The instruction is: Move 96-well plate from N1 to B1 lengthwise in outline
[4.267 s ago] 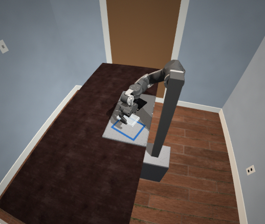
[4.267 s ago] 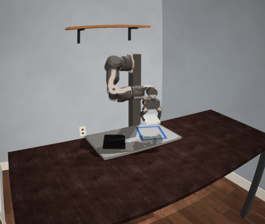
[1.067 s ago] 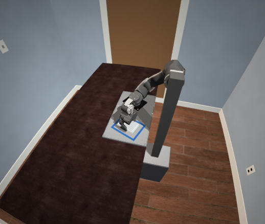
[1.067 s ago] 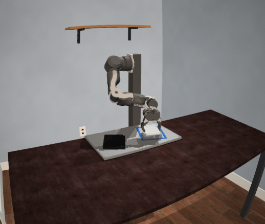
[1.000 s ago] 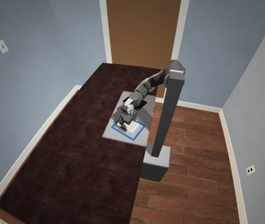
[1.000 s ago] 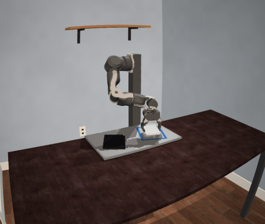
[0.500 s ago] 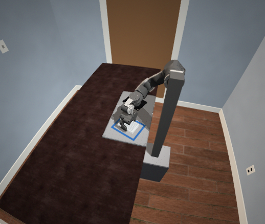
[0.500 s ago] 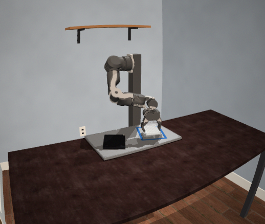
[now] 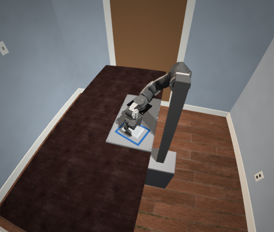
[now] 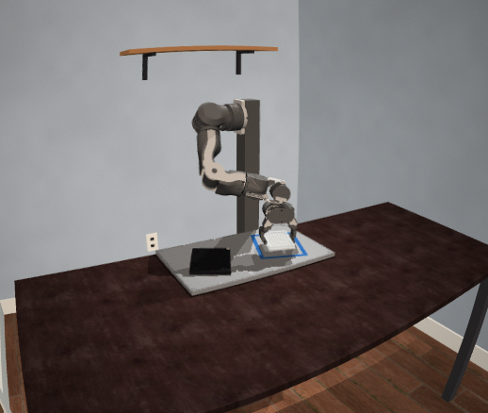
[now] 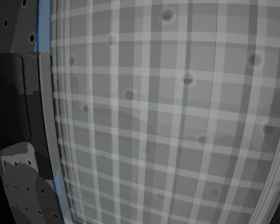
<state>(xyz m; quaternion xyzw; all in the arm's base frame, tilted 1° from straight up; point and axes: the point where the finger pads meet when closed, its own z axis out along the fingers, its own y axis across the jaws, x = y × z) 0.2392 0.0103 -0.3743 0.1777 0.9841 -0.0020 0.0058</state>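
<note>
Now: hand right at the white 96-well plate. The rest, counted from my hand: black plate nest N1 (250 mm to the right, 10 mm below, 10 mm ahead).
</note>
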